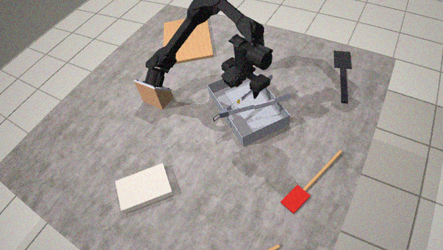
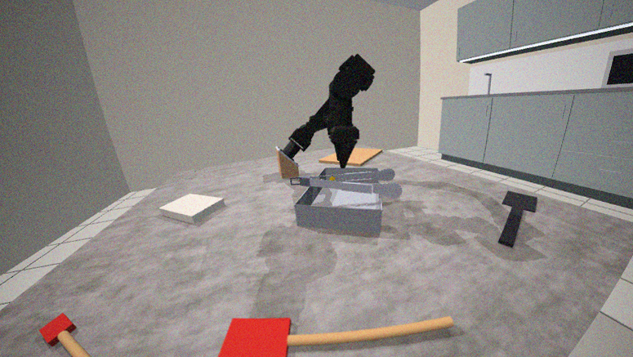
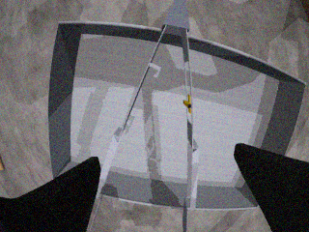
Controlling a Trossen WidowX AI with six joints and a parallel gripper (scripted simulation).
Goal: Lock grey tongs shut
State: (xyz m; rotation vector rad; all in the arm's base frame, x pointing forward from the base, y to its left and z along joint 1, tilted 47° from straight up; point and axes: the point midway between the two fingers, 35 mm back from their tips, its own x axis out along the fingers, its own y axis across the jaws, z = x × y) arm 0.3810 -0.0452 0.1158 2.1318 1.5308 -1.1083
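My gripper tip is now 30 mm past the yellow lock slider, 10 mm to the left of it and 50 mm above it. Also, from my gripper tip: grey roasting tin (10 mm behind, 20 mm to the left, 90 mm below); white block (200 mm behind, 430 mm to the right, 110 mm below); black spatula (300 mm ahead, 350 mm to the left, 120 mm below).
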